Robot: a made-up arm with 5 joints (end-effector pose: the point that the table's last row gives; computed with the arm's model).
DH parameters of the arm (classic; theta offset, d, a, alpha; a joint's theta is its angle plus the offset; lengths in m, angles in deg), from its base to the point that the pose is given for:
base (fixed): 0 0.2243 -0.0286 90
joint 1: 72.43 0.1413 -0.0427 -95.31
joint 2: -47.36 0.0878 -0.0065 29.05
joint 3: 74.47 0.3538 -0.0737 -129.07
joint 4: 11 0.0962 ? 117.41
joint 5: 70.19 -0.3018 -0.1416 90
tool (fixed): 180 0.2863 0 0
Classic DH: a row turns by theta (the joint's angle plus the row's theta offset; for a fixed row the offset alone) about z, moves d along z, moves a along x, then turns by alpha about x.
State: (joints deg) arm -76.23 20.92 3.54 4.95 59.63
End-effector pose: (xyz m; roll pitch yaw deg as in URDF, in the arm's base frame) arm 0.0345 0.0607 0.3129 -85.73 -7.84 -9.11
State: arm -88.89 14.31 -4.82 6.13 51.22
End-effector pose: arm 0.1185 -0.0136 0.2749 -92.22 6.62 -32.50
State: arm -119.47 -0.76 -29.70 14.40 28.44
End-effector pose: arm 0.0359 -0.2693 0.1798 -138.72 -0.62 -98.98
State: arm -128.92 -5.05 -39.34 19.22 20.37
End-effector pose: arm -0.0614 -0.3095 0.2336 -150.45 -19.69 -114.75
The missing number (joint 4, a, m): 0.0393
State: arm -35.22 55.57 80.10 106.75 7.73
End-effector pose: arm 0.2126 -0.3608 0.6839 24.35 -80.96 -163.76
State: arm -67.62 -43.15 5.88 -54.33 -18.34
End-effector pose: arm 0.0409 -0.2714 0.6868 -18.48 11.15 -105.58
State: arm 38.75 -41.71 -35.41 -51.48 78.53
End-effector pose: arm -0.5298 -0.0981 0.3168 56.16 11.19 -139.83
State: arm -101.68 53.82 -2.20 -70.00 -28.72
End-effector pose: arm 0.3193 0.0384 0.5742 -27.40 52.27 -16.71
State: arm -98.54 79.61 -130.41 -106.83 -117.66
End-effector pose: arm 0.1591 -0.2754 0.1906 -115.10 28.97 147.98
